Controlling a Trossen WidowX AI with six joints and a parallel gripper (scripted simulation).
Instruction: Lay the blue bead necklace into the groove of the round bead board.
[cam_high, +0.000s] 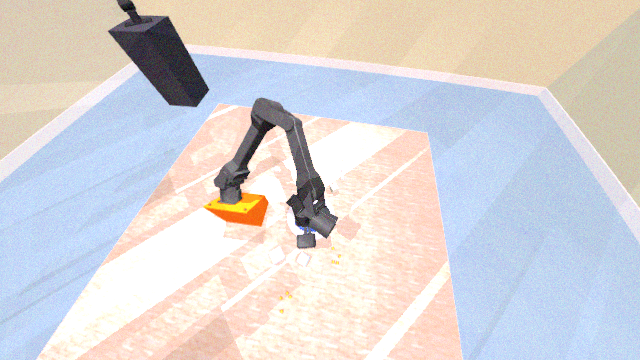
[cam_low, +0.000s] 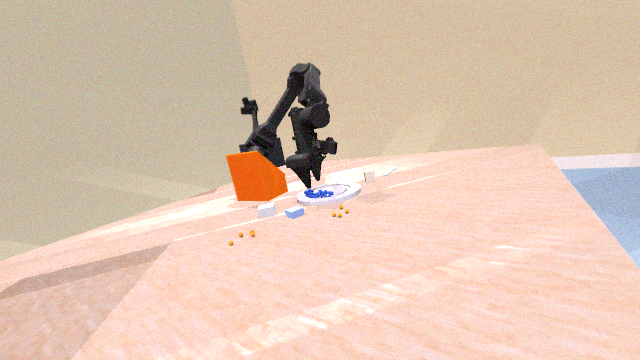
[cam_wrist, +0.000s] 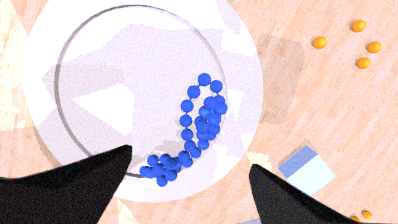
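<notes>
Now: the round white bead board 1 cm ahead of my gripper tip, 5 cm to the left of it and 4 cm below it. Also, from my gripper tip: white block 9 cm behind, 12 cm to the right, 4 cm below; light blue cube 1 cm ahead, 12 cm to the right, 4 cm below; beige cube 10 cm ahead, 19 cm to the left, 3 cm below.
</notes>
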